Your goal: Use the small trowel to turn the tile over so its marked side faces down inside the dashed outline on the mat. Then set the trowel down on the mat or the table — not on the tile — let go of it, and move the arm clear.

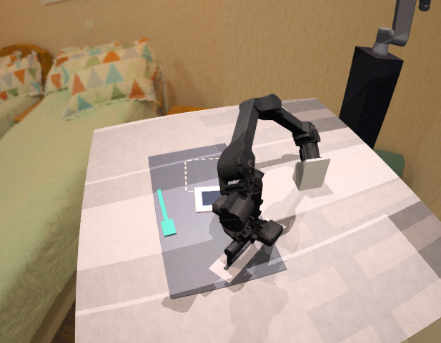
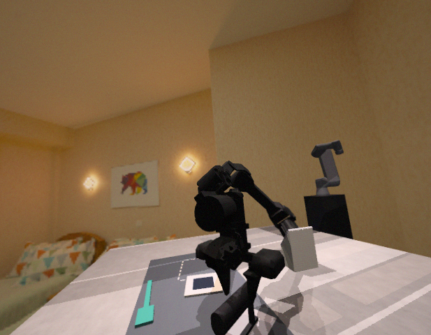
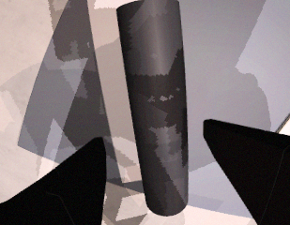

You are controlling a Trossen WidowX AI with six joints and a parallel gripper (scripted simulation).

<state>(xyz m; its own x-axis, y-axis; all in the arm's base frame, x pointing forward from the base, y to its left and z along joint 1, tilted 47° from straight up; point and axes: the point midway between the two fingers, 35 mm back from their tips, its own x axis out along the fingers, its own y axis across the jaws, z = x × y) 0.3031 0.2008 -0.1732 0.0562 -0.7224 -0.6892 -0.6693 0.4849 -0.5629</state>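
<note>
The white-bladed tool is 40 mm below my gripper tip, 20 mm ahead of it and 10 mm to the left of it. From my gripper tip the other things lie so: tile (230 mm to the right, 80 mm below, 60 mm ahead); then teal trowel (230 mm ahead, 180 mm to the right, 80 mm below); then grey mat (210 mm to the right, 100 mm below, 90 mm ahead).
</note>
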